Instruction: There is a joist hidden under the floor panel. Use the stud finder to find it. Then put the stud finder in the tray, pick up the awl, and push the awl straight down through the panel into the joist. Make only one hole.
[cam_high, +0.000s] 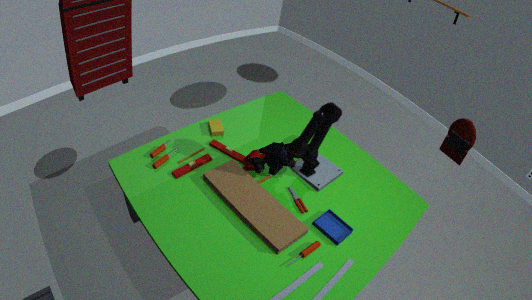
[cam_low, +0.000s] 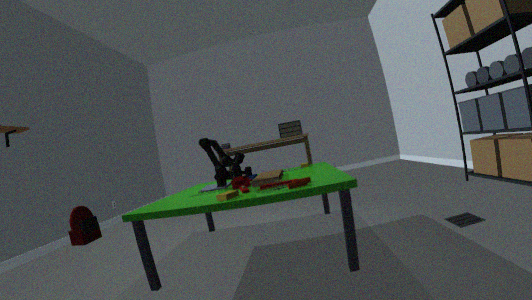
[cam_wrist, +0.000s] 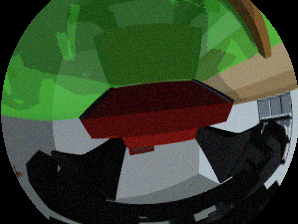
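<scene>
My gripper tip is 1 cm short of the stud finder and 1 cm above it. The rest, counted from my gripper tip: awl 2 cm behind, 12 cm to the left, 5 cm below; blue tray 6 cm behind, 53 cm to the left, 5 cm below.
</scene>
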